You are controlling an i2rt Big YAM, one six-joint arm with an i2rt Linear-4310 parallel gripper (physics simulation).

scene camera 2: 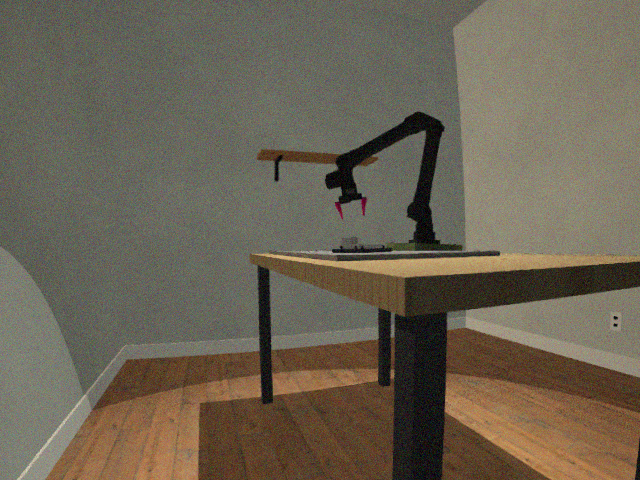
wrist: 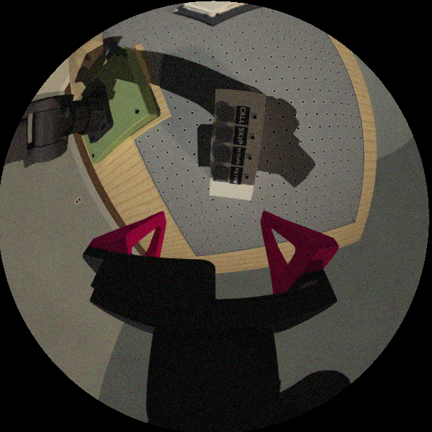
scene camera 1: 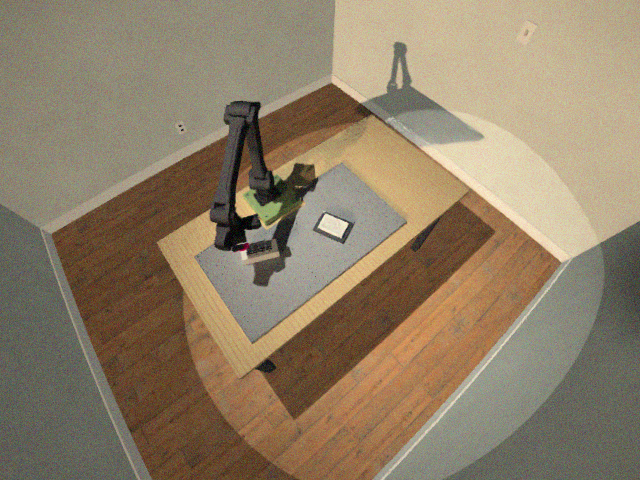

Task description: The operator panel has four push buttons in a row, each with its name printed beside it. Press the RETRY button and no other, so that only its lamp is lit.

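Pixels of known places: gripper, fingertip midpoint: (scene camera 2: pixel 353 217) (scene camera 1: pixel 241 239); arm's base at its link origin: (scene camera 2: pixel 423 243) (scene camera 1: pixel 267 196).
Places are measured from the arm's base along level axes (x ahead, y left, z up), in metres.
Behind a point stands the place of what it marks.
Observation:
The operator panel (scene camera 1: pixel 262 250) @[x 0.270, y -0.174, z 0.028 m] (scene camera 2: pixel 349 241) @[x 0.284, y -0.106, z 0.015 m] (wrist: pixel 231 192) is a pale box lying on the grey board, mostly in the arm's shadow. In the wrist view its four dark round buttons stand in a row: CALL (wrist: pixel 223 110) farthest, then SKIP (wrist: pixel 223 132), a third button (wrist: pixel 222 152) whose label is too blurred to read, and the RETRY button (wrist: pixel 221 173) nearest the gripper. The small lamps beside the labels look dark. My gripper (scene camera 2: pixel 352 215) @[x 0.224, y -0.234, z 0.124 m] (wrist: pixel 213 216) is open and empty, its magenta fingers apart, above the panel and not touching it. In scene camera 1 the arm partly hides the fingers.
A dark-framed tray (scene camera 1: pixel 334 227) (scene camera 2: pixel 361 249) with a white top lies on the grey perforated board (scene camera 1: pixel 310 273) @[x 0.467, y -0.046, z -0.024 m] (wrist: pixel 310 200), away from the panel. The arm's base stands on a green block (scene camera 1: pixel 273 214) @[x 0.118, y -0.032, z 0.006 m] (wrist: pixel 127 107) at the table's edge. A wooden shelf (scene camera 2: pixel 299 156) is on the wall behind.

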